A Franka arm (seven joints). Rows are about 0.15 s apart.
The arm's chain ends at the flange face. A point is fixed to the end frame.
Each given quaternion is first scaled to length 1.
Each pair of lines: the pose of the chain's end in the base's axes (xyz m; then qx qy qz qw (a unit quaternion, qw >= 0)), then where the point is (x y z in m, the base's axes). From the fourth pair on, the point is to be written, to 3 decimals.
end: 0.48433 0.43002 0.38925 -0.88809 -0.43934 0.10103 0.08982
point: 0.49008 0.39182 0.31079
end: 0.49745 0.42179 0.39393 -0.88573 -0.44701 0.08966 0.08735
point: 0.50556 0.38429 0.31535
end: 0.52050 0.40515 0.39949 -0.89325 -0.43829 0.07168 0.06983
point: 0.53146 0.36604 0.32204
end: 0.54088 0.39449 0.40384 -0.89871 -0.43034 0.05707 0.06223
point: 0.554 0.355 0.327
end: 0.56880 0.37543 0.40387 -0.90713 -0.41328 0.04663 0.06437
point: 0.581 0.336 0.327
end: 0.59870 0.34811 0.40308 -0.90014 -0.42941 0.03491 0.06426
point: 0.614 0.310 0.326
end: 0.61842 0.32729 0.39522 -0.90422 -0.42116 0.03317 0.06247
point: 0.633 0.289 0.318
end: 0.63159 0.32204 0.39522 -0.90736 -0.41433 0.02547 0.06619
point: 0.647 0.284 0.318
